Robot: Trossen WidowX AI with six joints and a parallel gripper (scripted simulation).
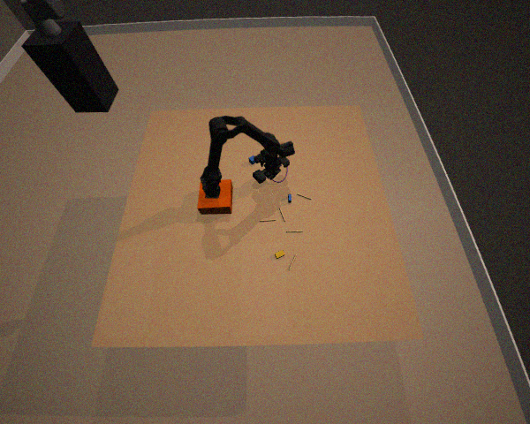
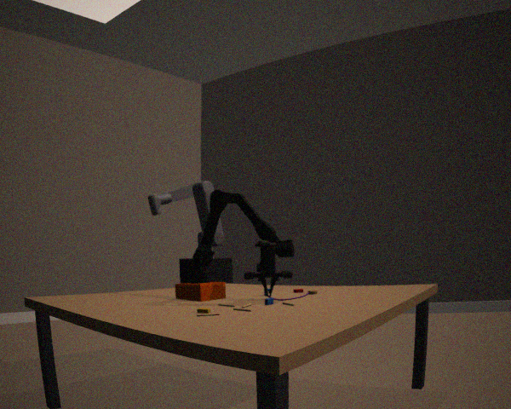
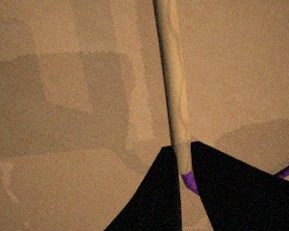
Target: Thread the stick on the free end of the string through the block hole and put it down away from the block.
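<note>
Now: gripper tip 4 cm past the red piece, 27 cm to the right of it and 1 cm above it. Also, from my gripper tip: thin wooden stick: 1 cm behind, 1 cm to the left; yellow piece: 4 cm ahead, 39 cm to the right, 1 cm below; round wooden button: 6 cm ahead, 23 cm to the left, 1 cm below.
</note>
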